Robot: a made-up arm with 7 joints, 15 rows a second.
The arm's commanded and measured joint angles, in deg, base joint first. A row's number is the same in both.
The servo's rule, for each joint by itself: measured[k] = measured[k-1] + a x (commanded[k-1-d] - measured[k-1]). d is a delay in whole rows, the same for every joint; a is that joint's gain. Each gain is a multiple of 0.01, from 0.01 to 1. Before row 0 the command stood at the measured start. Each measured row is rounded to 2 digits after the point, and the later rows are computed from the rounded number. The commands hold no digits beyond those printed.
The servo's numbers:
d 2
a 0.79 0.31 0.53 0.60 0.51 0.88 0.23
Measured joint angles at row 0:
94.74 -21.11 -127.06 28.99 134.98 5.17 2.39
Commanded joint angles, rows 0 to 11:
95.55 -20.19 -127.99 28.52 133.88 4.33 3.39
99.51 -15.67 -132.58 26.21 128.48 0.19 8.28
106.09 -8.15 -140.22 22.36 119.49 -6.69 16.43
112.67 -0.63 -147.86 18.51 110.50 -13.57 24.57
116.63 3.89 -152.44 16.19 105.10 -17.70 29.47
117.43 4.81 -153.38 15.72 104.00 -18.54 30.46
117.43 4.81 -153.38 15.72 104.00 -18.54 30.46
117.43 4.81 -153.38 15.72 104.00 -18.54 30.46
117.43 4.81 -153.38 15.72 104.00 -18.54 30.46
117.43 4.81 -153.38 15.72 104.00 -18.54 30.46
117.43 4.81 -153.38 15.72 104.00 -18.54 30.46
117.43 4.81 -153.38 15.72 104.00 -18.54 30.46
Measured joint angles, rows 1 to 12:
94.74 -21.11 -127.06 28.99 134.98 5.17 2.39
94.74 -21.11 -127.06 28.99 134.98 5.17 2.39
95.38 -20.82 -127.55 28.71 134.42 4.43 2.62
98.64 -19.22 -130.22 27.21 131.39 0.70 3.92
104.53 -15.79 -135.52 24.30 125.32 -5.80 6.80
110.96 -11.09 -142.06 20.83 117.76 -12.64 10.89
115.44 -6.45 -147.56 18.05 111.30 -17.09 15.16
117.01 -2.96 -150.64 16.65 107.58 -18.37 18.68
117.34 -0.55 -152.09 16.09 105.75 -18.52 21.39
117.41 1.11 -152.77 15.87 104.86 -18.54 23.48
117.43 2.26 -153.09 15.78 104.42 -18.54 25.09
117.43 3.05 -153.24 15.74 104.21 -18.54 26.33

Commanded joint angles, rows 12 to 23:
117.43 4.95 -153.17 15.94 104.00 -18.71 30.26
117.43 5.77 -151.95 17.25 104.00 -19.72 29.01
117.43 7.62 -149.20 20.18 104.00 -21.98 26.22
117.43 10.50 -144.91 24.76 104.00 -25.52 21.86
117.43 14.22 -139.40 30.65 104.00 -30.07 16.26
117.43 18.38 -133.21 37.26 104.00 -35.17 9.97
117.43 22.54 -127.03 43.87 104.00 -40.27 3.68
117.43 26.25 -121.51 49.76 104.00 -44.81 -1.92
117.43 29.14 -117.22 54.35 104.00 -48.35 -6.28
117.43 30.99 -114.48 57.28 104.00 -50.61 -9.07
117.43 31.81 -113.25 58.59 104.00 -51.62 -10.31
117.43 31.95 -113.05 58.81 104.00 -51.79 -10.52
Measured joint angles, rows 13 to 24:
117.43 3.60 -153.31 15.73 104.10 -18.54 27.28
117.43 3.98 -153.35 15.72 104.05 -18.54 28.01
117.43 4.28 -153.25 15.85 104.02 -18.69 28.53
117.43 4.74 -152.56 16.69 104.01 -19.60 28.64
117.43 5.63 -150.78 18.78 104.00 -21.69 28.08
117.43 7.14 -147.67 22.37 104.00 -25.06 26.65
117.43 9.33 -143.29 27.34 104.00 -29.47 24.26
117.43 12.14 -137.95 33.29 104.00 -34.49 20.97
117.43 15.36 -132.16 39.64 104.00 -39.58 16.99
117.43 18.74 -126.52 45.71 104.00 -44.18 12.64
117.43 21.96 -121.59 50.89 104.00 -47.85 8.29
117.43 24.76 -117.82 54.72 104.00 -50.28 4.30

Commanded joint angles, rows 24 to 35:
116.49 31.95 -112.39 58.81 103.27 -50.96 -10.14
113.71 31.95 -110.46 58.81 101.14 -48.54 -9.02
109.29 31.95 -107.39 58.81 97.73 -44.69 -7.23
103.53 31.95 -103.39 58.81 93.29 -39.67 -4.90
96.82 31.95 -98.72 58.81 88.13 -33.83 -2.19
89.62 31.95 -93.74 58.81 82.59 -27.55 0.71
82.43 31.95 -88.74 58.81 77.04 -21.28 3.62
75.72 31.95 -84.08 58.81 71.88 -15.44 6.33
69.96 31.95 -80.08 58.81 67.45 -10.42 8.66
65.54 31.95 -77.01 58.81 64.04 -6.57 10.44
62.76 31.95 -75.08 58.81 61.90 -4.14 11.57
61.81 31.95 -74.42 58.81 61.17 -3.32 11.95
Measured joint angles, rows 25 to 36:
117.43 26.95 -115.40 57.04 104.00 -51.46 0.94
117.43 28.50 -114.15 58.10 104.00 -51.75 -1.70
116.69 29.57 -113.22 58.53 103.63 -51.05 -3.64
114.34 30.31 -111.76 58.70 102.36 -48.84 -4.88
110.35 30.82 -109.44 58.77 100.00 -45.19 -5.42
104.96 31.17 -106.23 58.79 96.58 -40.33 -5.30
98.53 31.41 -102.25 58.80 92.27 -34.61 -4.58
91.49 31.58 -97.74 58.81 87.33 -28.40 -3.36
84.33 31.69 -92.97 58.81 82.08 -22.13 -1.75
77.53 31.77 -88.26 58.81 76.88 -16.24 0.11
71.55 31.83 -83.92 58.81 72.07 -11.12 2.08
66.80 31.87 -80.26 58.81 67.97 -7.12 4.00

